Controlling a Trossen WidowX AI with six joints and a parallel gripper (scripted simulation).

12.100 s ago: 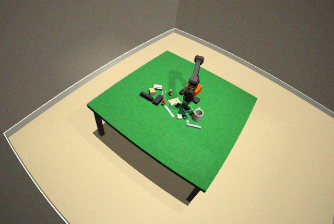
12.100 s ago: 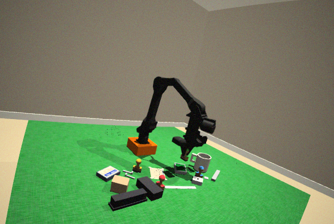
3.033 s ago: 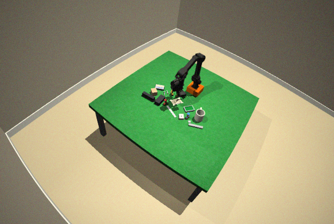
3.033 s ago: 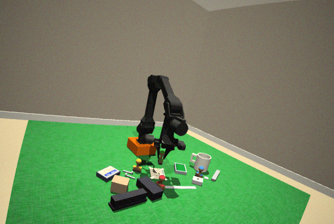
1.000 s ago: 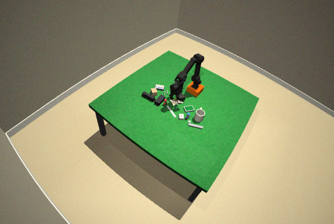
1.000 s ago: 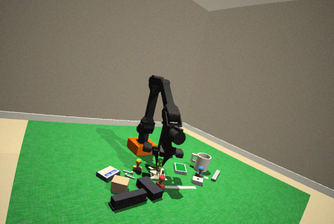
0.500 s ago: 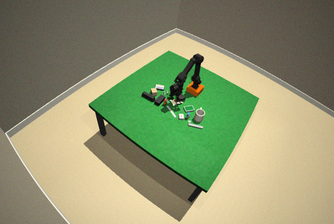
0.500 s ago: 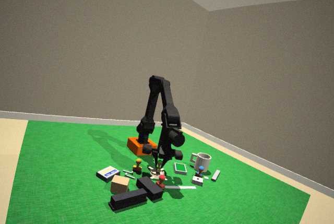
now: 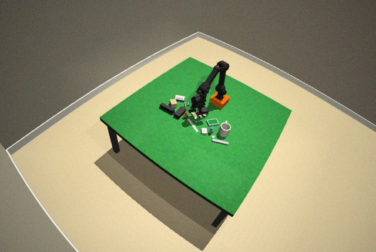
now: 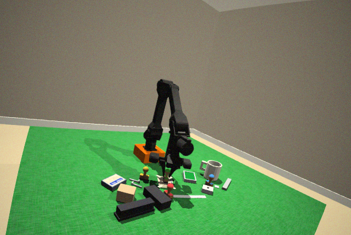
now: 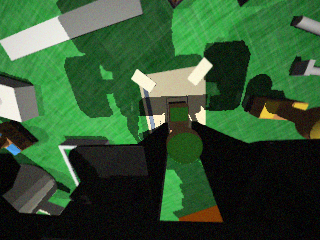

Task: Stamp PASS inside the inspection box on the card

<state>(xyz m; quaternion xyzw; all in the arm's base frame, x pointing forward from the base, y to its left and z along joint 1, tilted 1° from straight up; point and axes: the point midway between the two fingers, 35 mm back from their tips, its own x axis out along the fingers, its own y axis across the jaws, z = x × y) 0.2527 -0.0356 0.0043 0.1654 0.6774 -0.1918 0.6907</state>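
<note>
Now: gripper tip right at the green-knobbed PASS stamp. From my gripper tip the other things lie so: red-knobbed stamp 11 cm ahead, 5 cm to the right, 1 cm below; cream card 3 cm below; yellow-knobbed stamp 9 cm to the right, 4 cm behind, 1 cm below.
</note>
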